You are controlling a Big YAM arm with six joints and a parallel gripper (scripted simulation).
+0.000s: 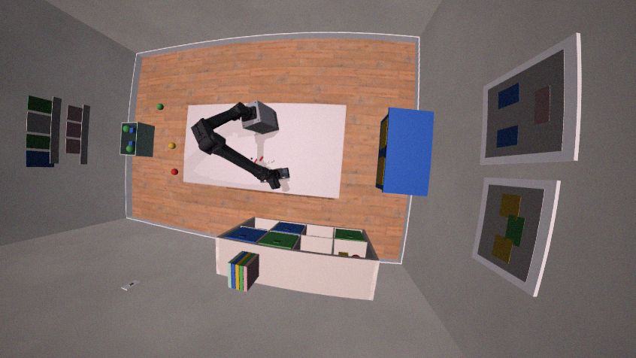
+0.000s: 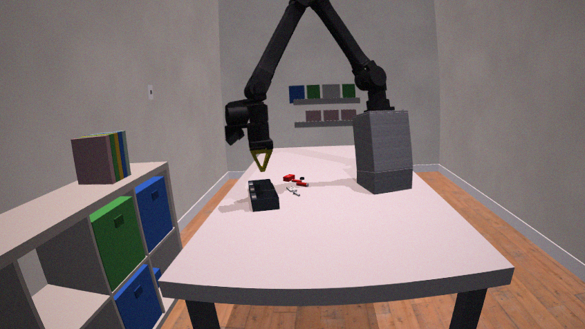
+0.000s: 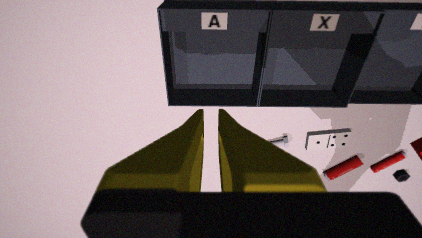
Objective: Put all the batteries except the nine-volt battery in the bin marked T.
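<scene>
Now: hand 100 mm past the white domino, 160 mm to the left of it and 120 mm above it. The rest, counted from my hand: red nine-volt battery 110 mm behind, 300 mm to the right, 120 mm below; three-compartment bin 10 mm ahead, 90 mm to the right, 100 mm below; grey bolt 110 mm behind, 90 mm to the right, 120 mm below.
</scene>
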